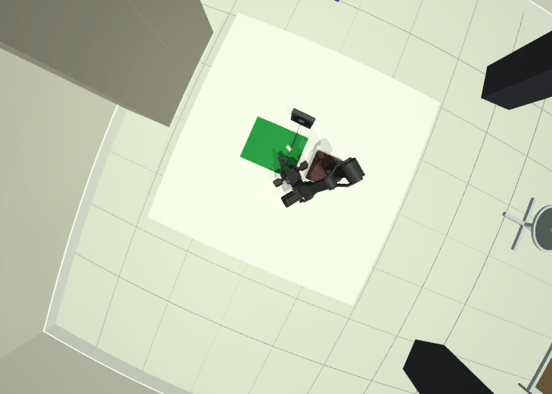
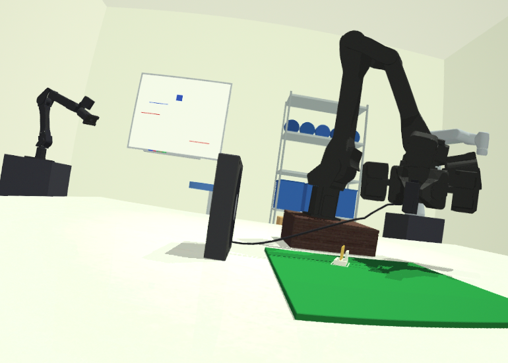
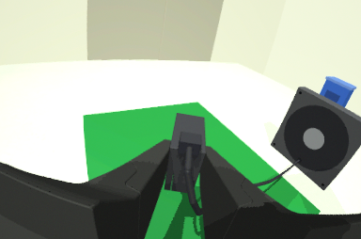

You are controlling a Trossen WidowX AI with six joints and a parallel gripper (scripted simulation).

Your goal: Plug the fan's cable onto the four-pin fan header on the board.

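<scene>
Right now my gripper tip is 60 mm short of the green board, 70 mm to the left of it and 120 mm above it. The rest, counted from my gripper tip: white four-pin fan header (20 mm behind, 80 mm to the right, 110 mm below); then black plug (10 mm below); then black fan (40 mm behind, 240 mm to the right, 50 mm below).
</scene>
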